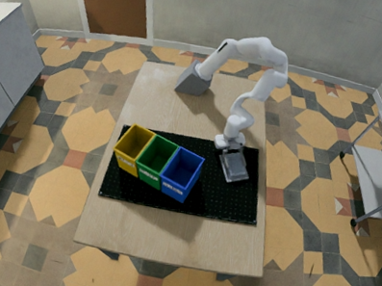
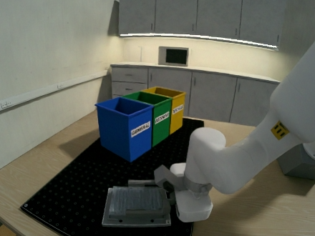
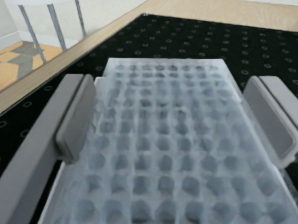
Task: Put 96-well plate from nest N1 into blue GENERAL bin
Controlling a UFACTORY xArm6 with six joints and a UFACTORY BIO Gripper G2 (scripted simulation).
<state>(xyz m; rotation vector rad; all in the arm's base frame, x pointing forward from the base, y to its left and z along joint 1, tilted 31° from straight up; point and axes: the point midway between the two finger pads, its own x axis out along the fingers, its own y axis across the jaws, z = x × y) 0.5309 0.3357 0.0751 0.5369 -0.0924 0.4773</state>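
My hand is 4 cm above the grey plate nest N1. Also, from my hand: green bin: 37 cm to the right, 16 cm ahead, 4 cm above; then clear 96-well plate: 1 cm below; then blue general bin: 24 cm to the right, 18 cm ahead, 4 cm above.
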